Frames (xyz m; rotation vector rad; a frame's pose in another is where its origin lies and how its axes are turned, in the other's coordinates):
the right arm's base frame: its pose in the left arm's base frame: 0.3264 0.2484 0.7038 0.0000 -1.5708 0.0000
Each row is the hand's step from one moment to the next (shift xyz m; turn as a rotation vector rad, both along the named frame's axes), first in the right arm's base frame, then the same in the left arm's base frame.
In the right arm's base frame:
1: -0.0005 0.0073 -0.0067 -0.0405 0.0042 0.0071
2: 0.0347 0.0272 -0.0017 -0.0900 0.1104 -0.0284
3: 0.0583 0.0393 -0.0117 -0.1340 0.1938 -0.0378
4: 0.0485 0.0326 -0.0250 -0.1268 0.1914 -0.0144
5: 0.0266 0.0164 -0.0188 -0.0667 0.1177 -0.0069
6: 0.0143 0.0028 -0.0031 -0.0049 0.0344 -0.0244
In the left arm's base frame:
1: 0.0067 0.0073 -0.0005 -0.0071 0.0042 -0.0405
2: 0.0017 0.0272 0.0347 0.0284 0.1104 -0.0900
3: 0.0117 0.0393 0.0583 0.0378 0.1938 -0.1340
4: 0.0250 0.0326 0.0485 0.0144 0.1914 -0.1268
5: 0.0188 0.0164 0.0266 0.0069 0.1177 -0.0667
6: 0.0031 0.0028 0.0143 0.0244 0.0344 -0.0049

